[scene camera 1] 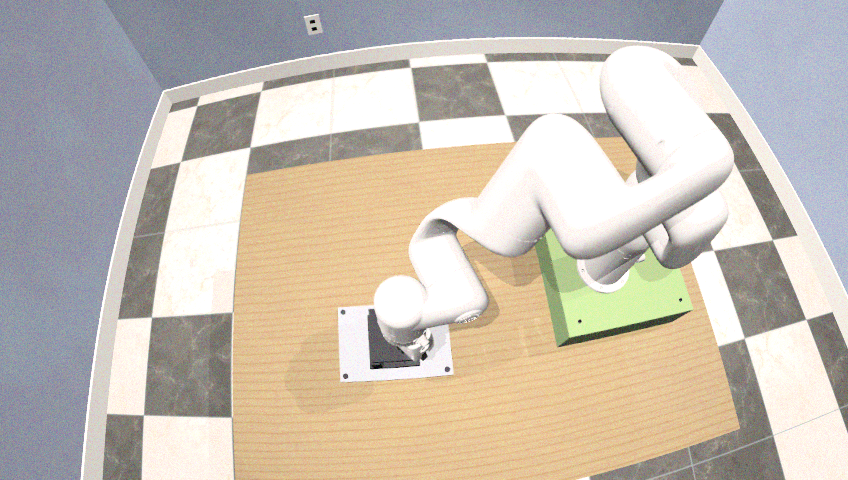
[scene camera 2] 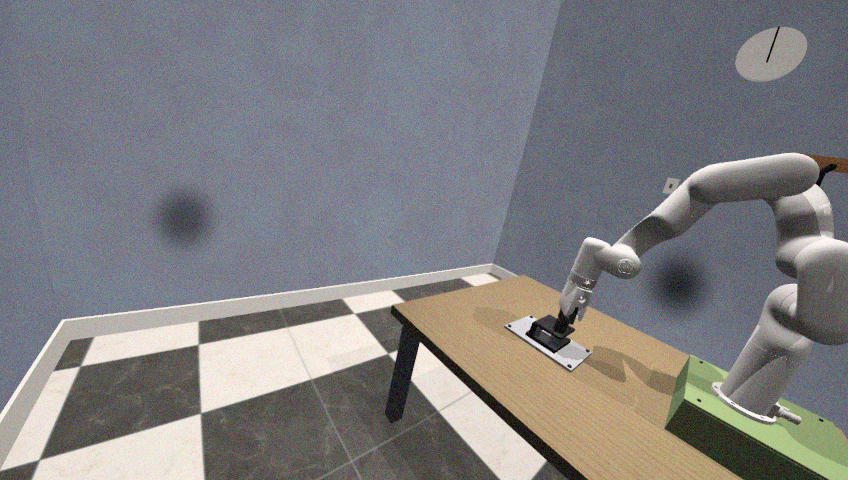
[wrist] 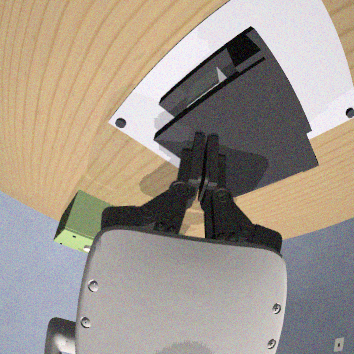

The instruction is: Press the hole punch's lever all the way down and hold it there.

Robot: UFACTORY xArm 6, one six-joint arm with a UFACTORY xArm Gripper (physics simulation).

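Places are measured from the arm's base along level axes (x ahead, y left, z up), in centimetres.
Where they show: gripper, fingertip midpoint: (scene camera 2: 558,331) (wrist: 203,146); arm's base, origin of the base link: (scene camera 1: 602,266) (scene camera 2: 740,403).
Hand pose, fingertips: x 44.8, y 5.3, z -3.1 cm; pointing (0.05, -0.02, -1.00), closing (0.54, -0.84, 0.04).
Note:
Each offset is from my fingertips to the top centre of the thing. Level surfaces: height alone.
The black hole punch sits on a white plate {dx +2.4, dy -2.9, dz -5.2 cm} (scene camera 1: 352,344) (scene camera 2: 578,356) (wrist: 320,60). Its flat, dark lever {dx +2.0, dy -2.8, dz +0.0 cm} (scene camera 1: 383,336) (scene camera 2: 542,322) (wrist: 260,110) lies over the black base {dz -4.4 cm} (scene camera 2: 548,343) (wrist: 172,103). A gap shows between lever and base in the second scene view and the wrist view, so the lever looks partly raised. My gripper (scene camera 2: 559,329) (wrist: 203,146) is shut and empty, pointing down, with its fingertips at the lever's top near its free end. Whether they touch is hard to tell. In the first scene view, the wrist hides part of the lever.
The plate lies on the wooden table {dz -6.4 cm} (scene camera 1: 297,237) (scene camera 2: 476,315) (wrist: 50,75). The arm's base stands on a green block (scene camera 1: 618,315) (scene camera 2: 690,404) (wrist: 87,217) at the table's other side. Dark bolts mark the plate's corners.

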